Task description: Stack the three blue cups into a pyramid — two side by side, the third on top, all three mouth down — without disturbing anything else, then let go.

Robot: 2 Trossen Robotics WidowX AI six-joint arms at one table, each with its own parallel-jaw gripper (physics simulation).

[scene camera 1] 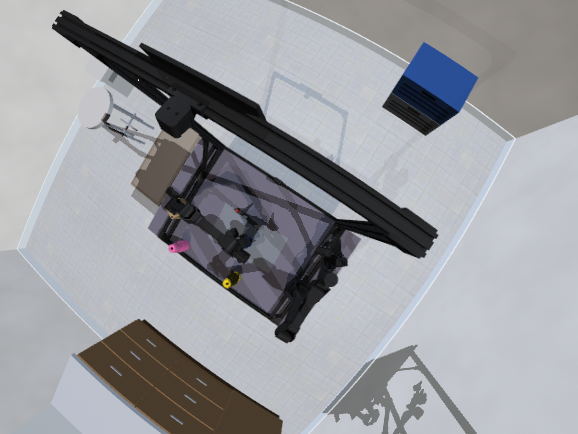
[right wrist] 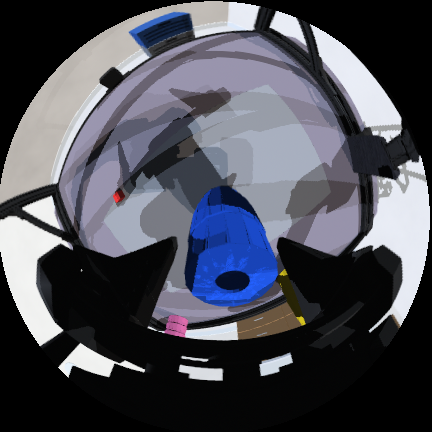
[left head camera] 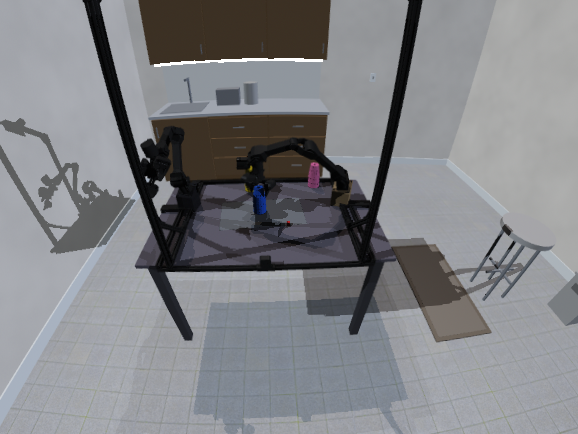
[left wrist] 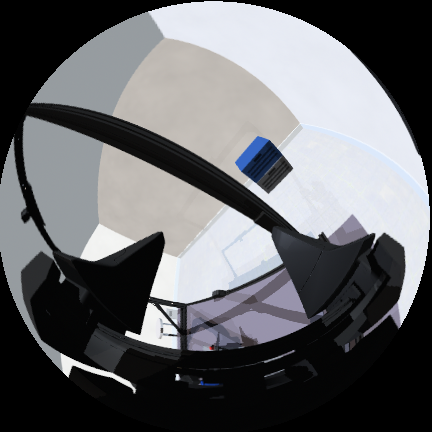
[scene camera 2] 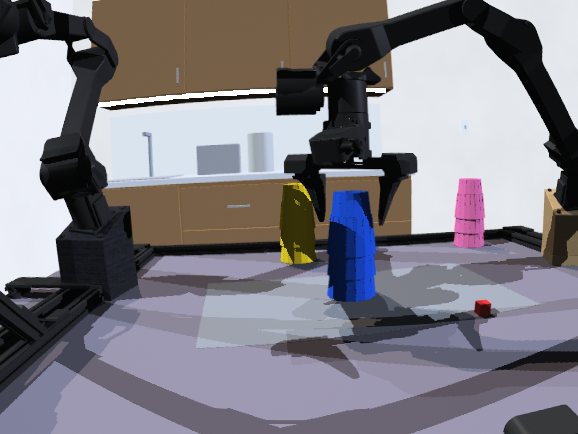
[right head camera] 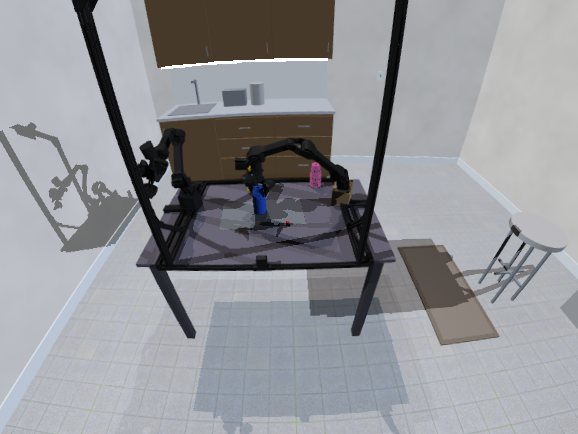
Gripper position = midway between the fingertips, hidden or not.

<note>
In view: the left gripper (left wrist: 219,234), the right gripper (scene camera 2: 350,223), a blue cup (scene camera 2: 351,234), a blue cup (scene camera 2: 359,268), a blue cup (scene camera 2: 341,290) and a pale mat (scene camera 2: 248,313).
The right gripper is seen too in the right wrist view (right wrist: 228,242). The pale mat is seen too in scene camera 1 (scene camera 1: 267,244), in the right wrist view (right wrist: 252,142), in the left head camera view (left head camera: 234,215) and in the right head camera view (right head camera: 237,215).
</note>
